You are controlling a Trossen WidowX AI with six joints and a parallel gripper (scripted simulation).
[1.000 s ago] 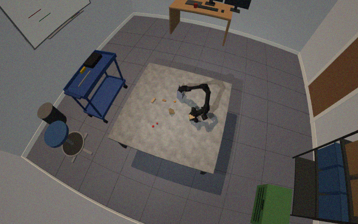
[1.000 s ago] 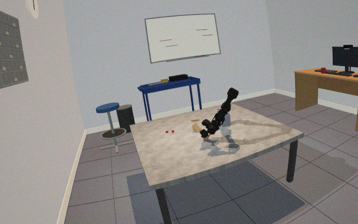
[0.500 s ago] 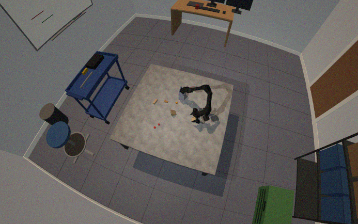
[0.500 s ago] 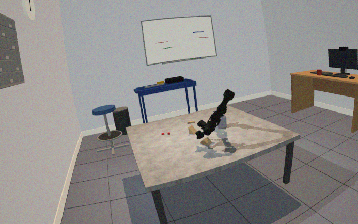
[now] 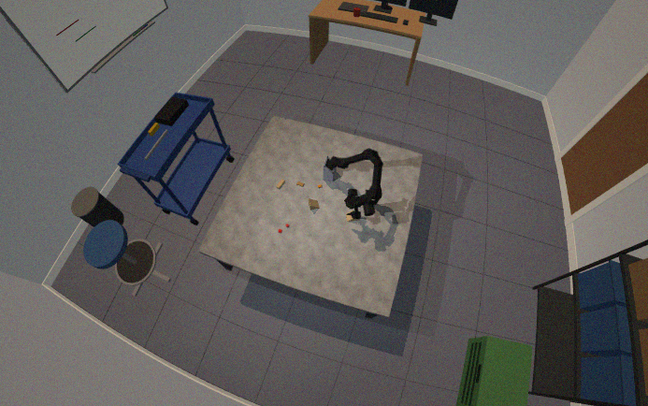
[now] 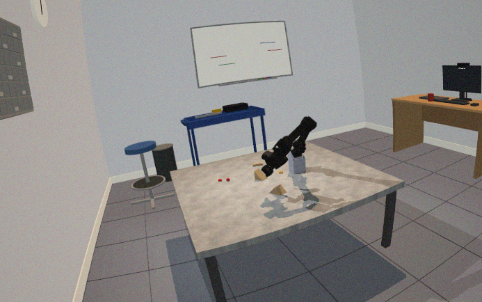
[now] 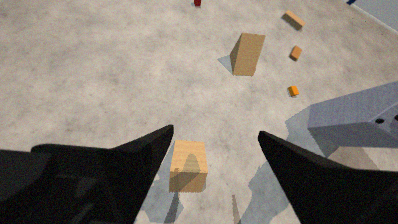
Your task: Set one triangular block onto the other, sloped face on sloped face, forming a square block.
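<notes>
The tan triangular block lies 6 cm to the left of my gripper tip and 9 cm below it. From my gripper tip the other things lie so: tan bar (13 cm behind, 49 cm to the right, 11 cm below); then orange thing (18 cm behind, 22 cm to the right, 11 cm below).
</notes>
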